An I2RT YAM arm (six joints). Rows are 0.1 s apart.
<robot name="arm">
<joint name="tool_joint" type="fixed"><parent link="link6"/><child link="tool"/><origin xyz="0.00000 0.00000 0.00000"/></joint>
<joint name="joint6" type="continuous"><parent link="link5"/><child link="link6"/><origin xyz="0.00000 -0.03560 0.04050" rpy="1.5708 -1.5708 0.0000"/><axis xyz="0 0 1"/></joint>
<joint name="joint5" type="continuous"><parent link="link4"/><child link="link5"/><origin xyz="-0.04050 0.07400 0.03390" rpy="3.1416 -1.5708 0.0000"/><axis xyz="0 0 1"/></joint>
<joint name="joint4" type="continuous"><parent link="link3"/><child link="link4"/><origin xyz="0.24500 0.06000 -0.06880" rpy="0.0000 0.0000 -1.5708"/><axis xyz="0 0 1"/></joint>
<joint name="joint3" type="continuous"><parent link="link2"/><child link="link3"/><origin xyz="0.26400 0.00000 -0.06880" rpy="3.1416 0.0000 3.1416"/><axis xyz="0 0 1"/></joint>
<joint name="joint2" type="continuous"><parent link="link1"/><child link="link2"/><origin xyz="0.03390 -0.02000 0.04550" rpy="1.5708 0.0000 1.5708"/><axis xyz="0 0 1"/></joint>
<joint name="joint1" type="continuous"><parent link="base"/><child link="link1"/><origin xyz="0.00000 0.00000 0.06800" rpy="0.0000 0.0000 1.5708"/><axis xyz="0 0 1"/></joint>
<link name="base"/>
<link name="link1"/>
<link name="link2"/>
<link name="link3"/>
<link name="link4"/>
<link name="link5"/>
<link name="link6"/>
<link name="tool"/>
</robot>
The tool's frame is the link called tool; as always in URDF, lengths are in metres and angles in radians. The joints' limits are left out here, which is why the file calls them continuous.
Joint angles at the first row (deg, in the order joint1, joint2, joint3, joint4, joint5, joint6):
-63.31, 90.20, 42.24, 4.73, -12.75, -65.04
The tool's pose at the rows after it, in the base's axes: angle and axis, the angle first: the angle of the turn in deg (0 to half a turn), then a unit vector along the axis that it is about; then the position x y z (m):
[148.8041, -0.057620, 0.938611, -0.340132, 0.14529, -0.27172, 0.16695]
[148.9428, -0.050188, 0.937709, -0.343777, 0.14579, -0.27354, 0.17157]
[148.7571, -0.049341, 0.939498, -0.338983, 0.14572, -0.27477, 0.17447]
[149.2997, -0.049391, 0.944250, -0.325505, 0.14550, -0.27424, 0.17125]
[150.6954, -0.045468, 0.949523, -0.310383, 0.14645, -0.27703, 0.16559]
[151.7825, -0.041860, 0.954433, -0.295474, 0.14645, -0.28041, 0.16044]
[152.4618, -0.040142, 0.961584, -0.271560, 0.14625, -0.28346, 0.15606]
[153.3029, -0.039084, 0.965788, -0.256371, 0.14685, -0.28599, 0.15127]
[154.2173, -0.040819, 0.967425, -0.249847, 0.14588, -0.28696, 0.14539]
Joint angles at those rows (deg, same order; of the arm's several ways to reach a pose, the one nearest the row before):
-63.28, 89.03, 41.79, 6.26, -12.35, -64.66
-63.28, 88.74, 42.61, 5.52, -11.73, -64.00
-63.45, 88.62, 43.43, 4.15, -12.18, -63.90
-63.46, 89.08, 43.65, 2.70, -12.35, -64.02
-63.46, 90.68, 44.56, 1.18, -11.70, -64.07
-63.71, 92.25, 45.54, -0.31, -11.49, -64.19
-64.06, 93.78, 46.95, -3.05, -12.17, -64.38
-64.16, 95.24, 47.89, -4.52, -12.18, -64.57
-64.36, 96.30, 47.85, -4.57, -11.87, -65.21

